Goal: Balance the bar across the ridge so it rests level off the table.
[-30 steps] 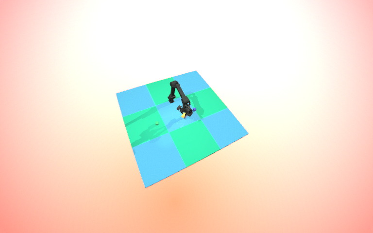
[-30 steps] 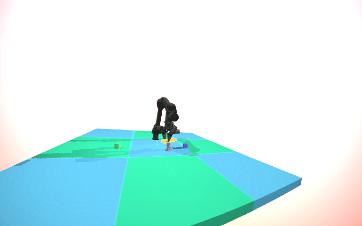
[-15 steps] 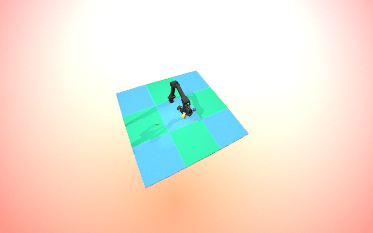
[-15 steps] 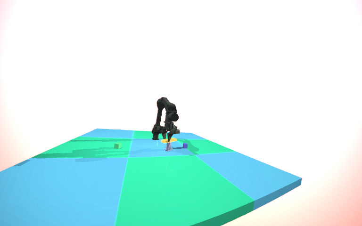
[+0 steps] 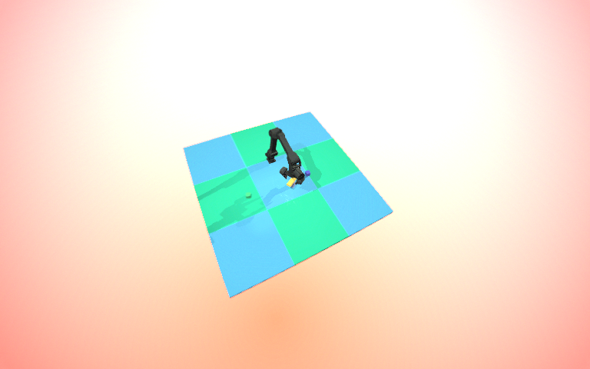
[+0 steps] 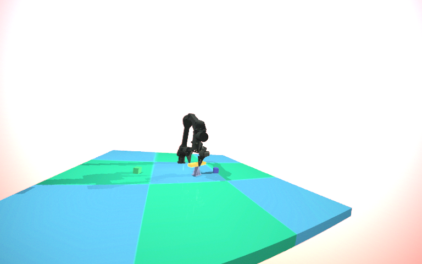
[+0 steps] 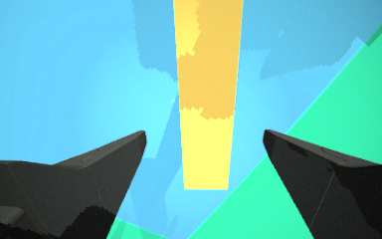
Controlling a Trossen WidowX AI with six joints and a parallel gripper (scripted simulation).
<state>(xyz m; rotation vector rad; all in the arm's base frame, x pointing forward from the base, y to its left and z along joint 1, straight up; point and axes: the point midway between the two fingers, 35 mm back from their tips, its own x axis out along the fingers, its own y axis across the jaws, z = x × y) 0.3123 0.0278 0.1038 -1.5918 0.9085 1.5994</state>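
The yellow bar lies 1 cm behind my gripper tip and 3 cm to the left of it. Round my gripper tip: small green cube: 6 cm behind, 33 cm to the right, 5 cm below; then small purple cube: 5 cm behind, 18 cm to the left, 5 cm below.
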